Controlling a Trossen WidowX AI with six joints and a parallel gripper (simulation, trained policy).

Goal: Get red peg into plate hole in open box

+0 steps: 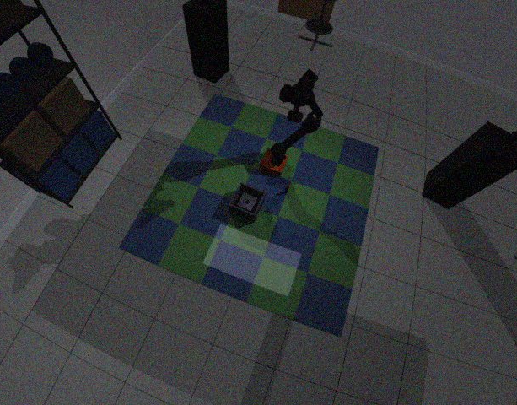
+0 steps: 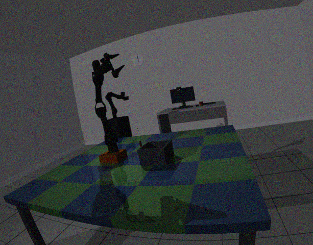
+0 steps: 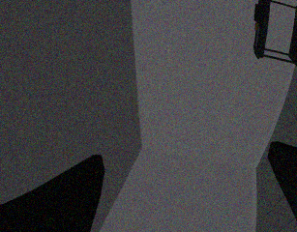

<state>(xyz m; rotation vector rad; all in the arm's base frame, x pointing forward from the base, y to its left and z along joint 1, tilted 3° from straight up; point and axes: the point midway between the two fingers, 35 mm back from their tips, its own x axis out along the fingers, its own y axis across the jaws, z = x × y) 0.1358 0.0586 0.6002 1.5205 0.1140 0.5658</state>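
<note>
Now: the red peg 40 mm to the left of my gripper tip and 620 mm below it. The rest, counted from my gripper tip: dark box 200 mm ahead, 120 mm to the right, 640 mm below.
</note>
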